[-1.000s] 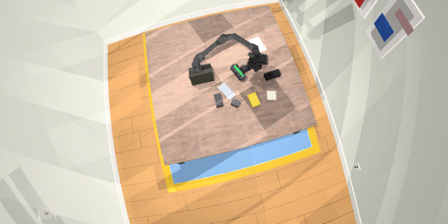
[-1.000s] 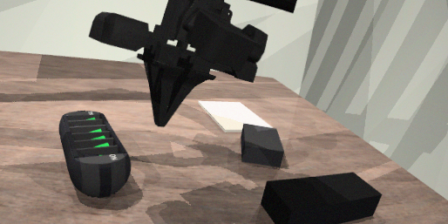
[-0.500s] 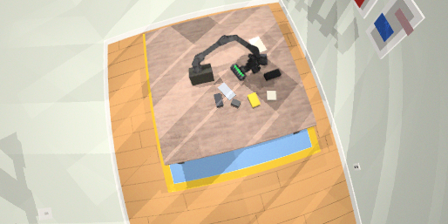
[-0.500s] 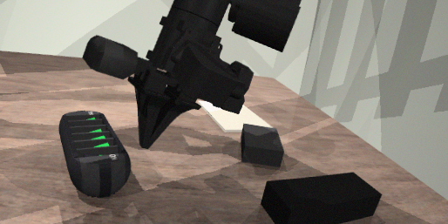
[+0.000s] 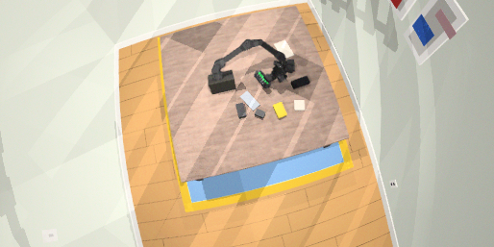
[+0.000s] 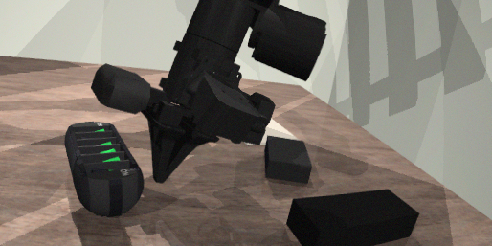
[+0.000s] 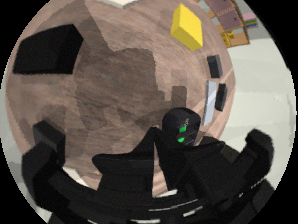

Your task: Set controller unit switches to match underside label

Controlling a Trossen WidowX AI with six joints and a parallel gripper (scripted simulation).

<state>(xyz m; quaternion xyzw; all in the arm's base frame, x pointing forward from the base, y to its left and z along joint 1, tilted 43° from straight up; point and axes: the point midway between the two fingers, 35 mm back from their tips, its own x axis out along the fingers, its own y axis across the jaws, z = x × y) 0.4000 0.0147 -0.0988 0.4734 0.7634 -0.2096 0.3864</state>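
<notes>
Now: the pale grey plate 20 cm behind my gripper tip, 11 cm to the right of it and 2 cm below it. The rest, counted from my gripper tip: yellow block: 24 cm to the right, 1 cm below, 1 cm behind; then long black block: 21 cm ahead, 6 cm to the right, 1 cm below; then dark grey block: 18 cm ahead, 10 cm to the left, 1 cm below.
</notes>
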